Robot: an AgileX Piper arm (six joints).
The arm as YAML. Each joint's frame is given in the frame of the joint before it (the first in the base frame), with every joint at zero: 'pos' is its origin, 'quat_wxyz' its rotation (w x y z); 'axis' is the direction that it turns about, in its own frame. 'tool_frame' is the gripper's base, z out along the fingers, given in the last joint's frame.
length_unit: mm
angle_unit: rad
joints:
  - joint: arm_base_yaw
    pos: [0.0, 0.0, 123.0]
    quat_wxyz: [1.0, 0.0, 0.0, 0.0]
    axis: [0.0, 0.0, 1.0]
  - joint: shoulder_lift
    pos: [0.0, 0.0, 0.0]
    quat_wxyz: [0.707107, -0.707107, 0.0, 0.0]
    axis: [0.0, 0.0, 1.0]
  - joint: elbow
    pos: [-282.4, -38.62, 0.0]
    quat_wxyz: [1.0, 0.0, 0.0, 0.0]
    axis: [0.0, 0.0, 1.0]
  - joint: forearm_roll
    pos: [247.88, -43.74, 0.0]
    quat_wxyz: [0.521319, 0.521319, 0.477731, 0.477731]
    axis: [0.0, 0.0, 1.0]
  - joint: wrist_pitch
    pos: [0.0, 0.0, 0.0]
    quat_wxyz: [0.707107, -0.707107, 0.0, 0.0]
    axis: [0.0, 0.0, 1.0]
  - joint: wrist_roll
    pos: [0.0, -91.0, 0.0]
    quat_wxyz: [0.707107, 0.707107, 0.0, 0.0]
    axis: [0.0, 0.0, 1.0]
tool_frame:
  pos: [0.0, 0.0, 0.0]
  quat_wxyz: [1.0, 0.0, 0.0, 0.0]
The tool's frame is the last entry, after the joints.
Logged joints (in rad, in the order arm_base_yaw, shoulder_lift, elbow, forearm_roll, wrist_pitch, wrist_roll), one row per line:
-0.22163, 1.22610, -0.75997, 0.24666, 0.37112, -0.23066
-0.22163, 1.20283, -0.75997, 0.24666, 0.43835, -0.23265
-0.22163, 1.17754, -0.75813, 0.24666, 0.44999, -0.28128
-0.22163, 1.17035, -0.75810, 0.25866, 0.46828, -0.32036
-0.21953, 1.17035, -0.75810, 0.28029, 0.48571, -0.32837
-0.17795, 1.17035, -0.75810, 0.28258, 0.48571, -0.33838
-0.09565, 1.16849, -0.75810, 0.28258, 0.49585, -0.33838
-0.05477, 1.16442, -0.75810, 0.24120, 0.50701, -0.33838
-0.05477, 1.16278, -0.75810, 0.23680, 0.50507, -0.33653
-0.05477, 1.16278, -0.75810, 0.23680, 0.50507, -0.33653
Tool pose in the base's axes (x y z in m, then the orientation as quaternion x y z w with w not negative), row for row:
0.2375, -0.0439, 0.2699, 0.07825, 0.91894, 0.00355, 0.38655
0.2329, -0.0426, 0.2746, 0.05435, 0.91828, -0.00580, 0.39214
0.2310, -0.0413, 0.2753, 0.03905, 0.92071, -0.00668, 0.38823
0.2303, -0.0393, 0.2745, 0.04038, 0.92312, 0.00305, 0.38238
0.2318, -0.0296, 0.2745, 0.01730, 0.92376, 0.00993, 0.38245
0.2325, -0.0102, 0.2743, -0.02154, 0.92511, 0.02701, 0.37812
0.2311, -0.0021, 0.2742, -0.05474, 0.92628, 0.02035, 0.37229
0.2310, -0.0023, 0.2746, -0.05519, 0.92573, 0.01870, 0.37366
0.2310, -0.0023, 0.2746, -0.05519, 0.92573, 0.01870, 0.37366
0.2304, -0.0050, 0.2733, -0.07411, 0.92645, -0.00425, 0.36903
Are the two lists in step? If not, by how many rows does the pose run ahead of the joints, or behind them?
The pose runs 1 row ahead of the joints: the pose in row i belongs to the joints in row i + 1.
